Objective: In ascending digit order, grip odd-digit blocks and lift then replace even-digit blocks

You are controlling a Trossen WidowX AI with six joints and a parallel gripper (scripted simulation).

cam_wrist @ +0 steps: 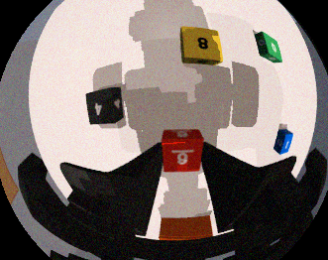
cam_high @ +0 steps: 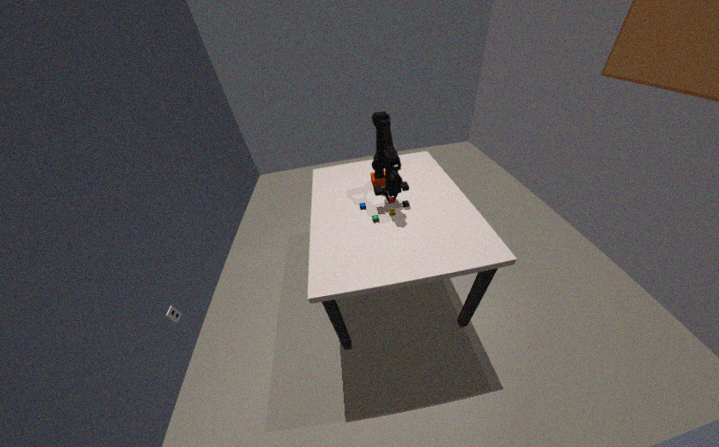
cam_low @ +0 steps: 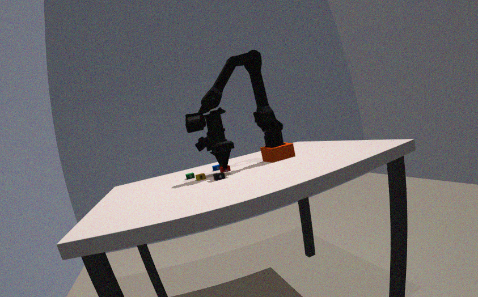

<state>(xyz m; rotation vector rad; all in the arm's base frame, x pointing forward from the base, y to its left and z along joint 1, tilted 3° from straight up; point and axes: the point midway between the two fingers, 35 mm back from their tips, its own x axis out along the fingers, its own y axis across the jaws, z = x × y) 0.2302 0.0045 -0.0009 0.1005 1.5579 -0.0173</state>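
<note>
My gripper tip is 9 cm short of the yellow block, 3 cm to the left of it and 1 cm above it. The rest, counted from my gripper tip: red block (right at my gripper tip); black block (4 cm ahead, 7 cm to the left, 1 cm below); green block (11 cm ahead, 12 cm to the right, 1 cm below).
</note>
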